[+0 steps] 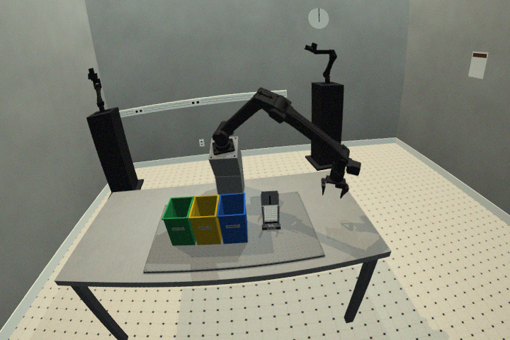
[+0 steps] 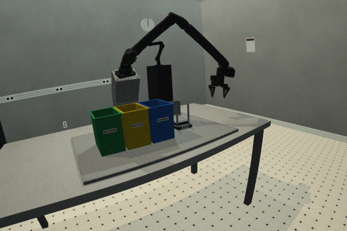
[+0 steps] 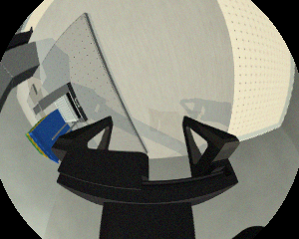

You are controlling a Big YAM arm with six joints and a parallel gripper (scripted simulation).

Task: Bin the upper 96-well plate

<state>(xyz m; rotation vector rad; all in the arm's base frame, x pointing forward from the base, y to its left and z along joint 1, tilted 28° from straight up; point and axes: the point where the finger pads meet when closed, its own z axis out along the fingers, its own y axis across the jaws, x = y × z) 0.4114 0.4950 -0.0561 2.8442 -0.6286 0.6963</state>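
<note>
Right now the white 96-well plate is 90 mm behind my hand, 310 mm to the right of it and 110 mm below it. Also, from my hand: yellow bin 50 mm behind, 640 mm to the right, 60 mm below; then green bin 80 mm behind, 770 mm to the right, 60 mm below; then blue general bin 30 mm behind, 510 mm to the right, 60 mm below.
</note>
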